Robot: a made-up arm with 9 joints. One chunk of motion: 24 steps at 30 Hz.
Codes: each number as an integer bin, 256 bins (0 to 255) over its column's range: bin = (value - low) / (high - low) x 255, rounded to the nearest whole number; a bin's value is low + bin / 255 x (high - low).
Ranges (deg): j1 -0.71..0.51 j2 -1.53..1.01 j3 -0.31..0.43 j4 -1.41..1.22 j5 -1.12..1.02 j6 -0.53..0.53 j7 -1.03..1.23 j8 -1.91..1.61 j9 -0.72..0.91
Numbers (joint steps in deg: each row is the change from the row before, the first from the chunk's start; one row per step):
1: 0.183 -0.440 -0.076 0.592 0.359 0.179 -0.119 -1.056 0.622
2: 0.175 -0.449 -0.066 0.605 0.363 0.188 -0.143 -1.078 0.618
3: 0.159 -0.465 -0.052 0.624 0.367 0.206 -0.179 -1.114 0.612
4: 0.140 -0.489 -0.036 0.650 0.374 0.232 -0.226 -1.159 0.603
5: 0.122 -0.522 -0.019 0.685 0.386 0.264 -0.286 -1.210 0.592
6: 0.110 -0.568 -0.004 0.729 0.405 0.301 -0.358 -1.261 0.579
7: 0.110 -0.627 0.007 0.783 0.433 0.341 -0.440 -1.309 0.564
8: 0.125 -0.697 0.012 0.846 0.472 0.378 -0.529 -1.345 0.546
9: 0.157 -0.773 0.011 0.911 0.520 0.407 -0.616 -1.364 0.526
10: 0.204 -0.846 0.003 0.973 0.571 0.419 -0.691 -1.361 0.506
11: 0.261 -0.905 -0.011 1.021 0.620 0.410 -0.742 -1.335 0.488
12: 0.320 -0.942 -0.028 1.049 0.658 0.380 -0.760 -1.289 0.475
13: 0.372 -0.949 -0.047 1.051 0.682 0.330 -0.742 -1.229 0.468
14: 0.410 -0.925 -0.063 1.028 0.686 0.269 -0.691 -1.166 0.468
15: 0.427 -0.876 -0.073 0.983 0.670 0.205 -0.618 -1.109 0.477
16: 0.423 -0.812 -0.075 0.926 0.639 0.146 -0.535 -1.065 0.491
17: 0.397 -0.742 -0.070 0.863 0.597 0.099 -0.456 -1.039 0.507
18: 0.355 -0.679 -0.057 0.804 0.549 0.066 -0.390 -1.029 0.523
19: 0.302 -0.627 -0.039 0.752 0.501 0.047 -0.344 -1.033 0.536
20: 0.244 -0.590 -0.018 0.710 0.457 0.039 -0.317 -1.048 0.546
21: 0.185 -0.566 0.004 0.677 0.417 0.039 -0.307 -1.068 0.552
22: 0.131 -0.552 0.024 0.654 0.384 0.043 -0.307 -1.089 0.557
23: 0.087 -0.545 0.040 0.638 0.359 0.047 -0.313 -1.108 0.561
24: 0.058 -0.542 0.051 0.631 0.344 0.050 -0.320 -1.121 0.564
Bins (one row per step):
1: 187 109 81 194 176 171 103 62 210
2: 185 109 84 195 177 173 100 60 209
3: 182 107 89 197 177 177 96 58 208
4: 178 105 94 200 178 183 91 54 207
5: 174 101 100 203 179 191 84 51 205
6: 171 97 105 207 182 200 76 47 203
7: 171 91 109 213 185 210 67 44 201
8: 175 84 111 219 190 218 57 41 198
9: 181 76 111 225 195 225 47 40 195
10: 191 69 108 231 201 228 38 40 192
11: 203 63 103 236 207 226 32 42 189
12: 215 59 97 238 212 219 30 45 187
13: 226 58 91 239 215 207 32 49 186
14: 234 61 85 236 215 192 38 54 186
15: 238 66 82 232 213 177 46 58 187
16: 237 72 81 226 210 163 56 61 189
17: 231 79 83 220 205 151 65 63 192
18: 223 85 87 215 199 143 72 64 194
19: 212 91 93 210 193 139 77 64 196
20: 199 94 101 206 188 137 80 62 198
21: 187 97 108 202 183 137 82 61 199
22: 176 98 115 200 179 138 82 59 200
23: 167 99 121 199 176 139 81 58 200
24: 161 99 124 198 174 140 80 57 201

